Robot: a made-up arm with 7 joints. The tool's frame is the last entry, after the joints. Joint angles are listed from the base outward. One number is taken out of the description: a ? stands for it. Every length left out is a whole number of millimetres.
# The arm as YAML. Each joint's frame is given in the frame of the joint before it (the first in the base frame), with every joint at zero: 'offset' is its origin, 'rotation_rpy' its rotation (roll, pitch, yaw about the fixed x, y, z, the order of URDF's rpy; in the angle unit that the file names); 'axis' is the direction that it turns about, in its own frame. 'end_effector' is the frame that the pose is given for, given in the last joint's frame.
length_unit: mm
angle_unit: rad
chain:
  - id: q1
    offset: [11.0, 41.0, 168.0]
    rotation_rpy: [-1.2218, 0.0, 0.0]
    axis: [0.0, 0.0, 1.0]
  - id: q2
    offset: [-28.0, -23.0, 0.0]
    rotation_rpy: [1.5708, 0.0, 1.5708]
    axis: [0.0, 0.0, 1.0]
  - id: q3
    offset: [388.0, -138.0, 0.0]
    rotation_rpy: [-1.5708, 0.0, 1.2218]
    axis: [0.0, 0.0, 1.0]
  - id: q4
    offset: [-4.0, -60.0, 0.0]
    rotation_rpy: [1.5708, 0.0, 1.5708]
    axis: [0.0, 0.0, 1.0]
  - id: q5
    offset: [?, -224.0, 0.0]
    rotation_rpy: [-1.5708, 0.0, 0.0]
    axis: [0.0, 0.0, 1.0]
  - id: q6
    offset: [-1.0, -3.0, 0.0]
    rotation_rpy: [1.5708, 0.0, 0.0]
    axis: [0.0, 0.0, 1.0]
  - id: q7
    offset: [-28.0, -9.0, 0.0]
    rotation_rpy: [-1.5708, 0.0, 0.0]
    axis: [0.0, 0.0, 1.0]
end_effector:
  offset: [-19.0, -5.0, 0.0]
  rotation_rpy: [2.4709, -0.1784, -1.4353]
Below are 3 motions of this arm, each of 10 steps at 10 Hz.
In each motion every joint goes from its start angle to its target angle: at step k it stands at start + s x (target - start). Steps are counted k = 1, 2, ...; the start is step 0. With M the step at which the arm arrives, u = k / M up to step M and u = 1 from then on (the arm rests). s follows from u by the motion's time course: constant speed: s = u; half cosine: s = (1 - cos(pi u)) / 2; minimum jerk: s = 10 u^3 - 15 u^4 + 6 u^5.
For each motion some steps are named. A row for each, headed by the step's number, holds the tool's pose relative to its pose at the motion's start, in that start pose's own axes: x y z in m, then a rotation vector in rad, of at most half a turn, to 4 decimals.
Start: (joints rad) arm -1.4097 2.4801 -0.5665 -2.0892 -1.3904 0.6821 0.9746
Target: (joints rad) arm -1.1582 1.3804 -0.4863 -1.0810 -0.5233 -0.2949 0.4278
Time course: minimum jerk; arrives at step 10
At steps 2, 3, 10:
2: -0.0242 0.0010 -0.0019 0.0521 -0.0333 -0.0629
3: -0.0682 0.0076 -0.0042 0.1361 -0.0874 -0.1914
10: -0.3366 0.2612 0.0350 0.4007 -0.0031 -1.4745

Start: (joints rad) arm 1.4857 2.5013 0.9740 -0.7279 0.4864 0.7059 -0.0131
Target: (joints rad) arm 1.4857 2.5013 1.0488 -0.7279 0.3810 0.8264 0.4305
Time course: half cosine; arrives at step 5
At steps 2, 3, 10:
2: 0.0071 0.0005 0.0017 0.0550 0.1118 -0.0940
3: 0.0136 0.0006 0.0029 0.1010 0.2159 -0.1767
10: 0.0207 0.0005 0.0036 0.1484 0.3367 -0.2677

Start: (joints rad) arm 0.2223 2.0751 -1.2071 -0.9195 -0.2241 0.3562 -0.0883
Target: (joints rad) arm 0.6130 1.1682 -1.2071 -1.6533 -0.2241 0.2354 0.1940
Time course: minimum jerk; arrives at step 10
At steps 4, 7, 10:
4: -0.0341 0.2051 0.0754 -0.5305 0.0401 -0.2134
7: -0.0572 0.5199 0.0047 -1.3131 0.0232 -0.7480
10: -0.0482 0.5928 -0.0515 -1.5286 0.0053 -0.9598

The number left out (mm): 22.0
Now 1 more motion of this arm.
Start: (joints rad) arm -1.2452 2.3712 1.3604 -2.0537 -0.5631 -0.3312 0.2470
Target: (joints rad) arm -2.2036 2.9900 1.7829 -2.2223 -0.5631 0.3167 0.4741
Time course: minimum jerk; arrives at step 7
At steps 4, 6, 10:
4: 0.2981 0.0253 0.1459 -0.1393 0.0365 0.8556
6: 0.3905 0.1360 0.2585 -0.3698 0.0765 1.2178
10: 0.3938 0.1447 0.2664 -0.3893 0.0785 1.2381

